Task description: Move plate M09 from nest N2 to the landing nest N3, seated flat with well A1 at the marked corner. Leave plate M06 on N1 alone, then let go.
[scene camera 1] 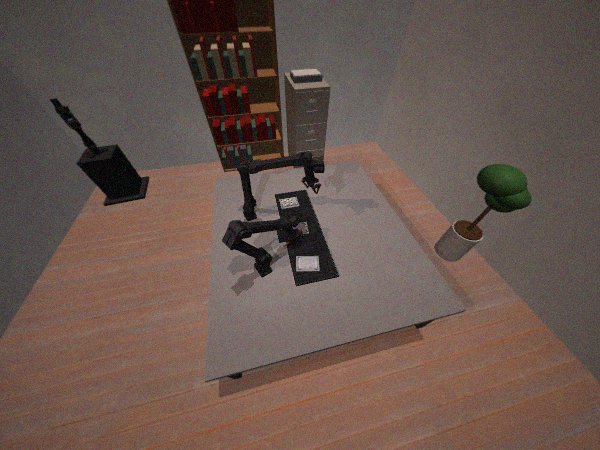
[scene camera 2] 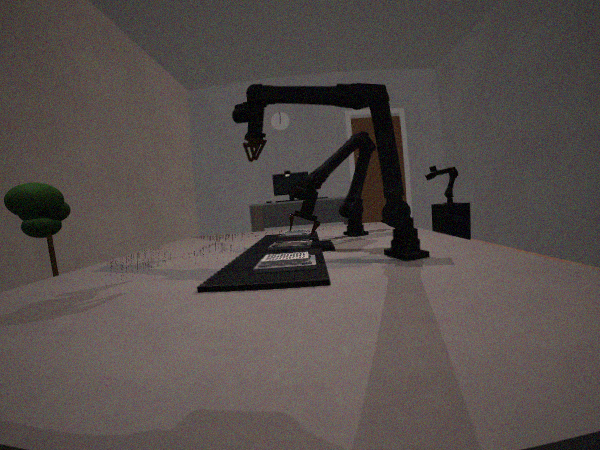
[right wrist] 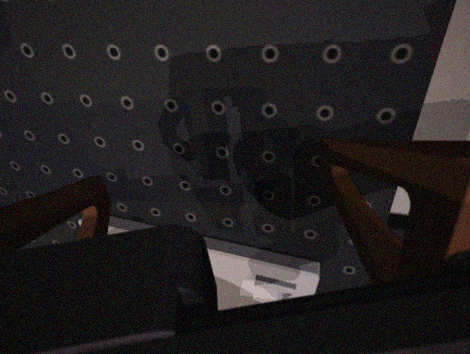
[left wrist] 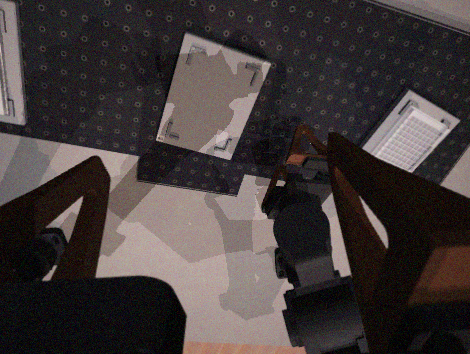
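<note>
The middle nest [scene camera 1: 305, 228] [scene camera 2: 291, 245] [left wrist: 207, 95] is empty; its corner brackets show. One white plate [scene camera 1: 289, 202] [scene camera 2: 287, 256] sits in the upper nest of scene camera 1. Another white plate [scene camera 1: 307, 263] [left wrist: 414, 137] sits in the lower nest there. No plate label is readable, so I cannot tell M09 from M06. My left gripper [scene camera 1: 314, 189] [scene camera 2: 252, 159] [left wrist: 212, 156] is open and empty, high above the table. My right gripper [scene camera 1: 295, 235] [scene camera 2: 303, 231] [left wrist: 290, 147] [right wrist: 213, 169] is open and empty, low over the mat beside the middle nest.
The nests stand on a black perforated mat [scene camera 1: 320, 245] [scene camera 2: 235, 277] [left wrist: 100, 75] [right wrist: 120, 75] on the grey table [scene camera 1: 375, 250] [scene camera 2: 300, 350]. The right arm reaches in close to the middle nest. A bookshelf, a filing cabinet [scene camera 1: 306, 115] and a potted plant [scene camera 1: 457, 241] stand beyond the table.
</note>
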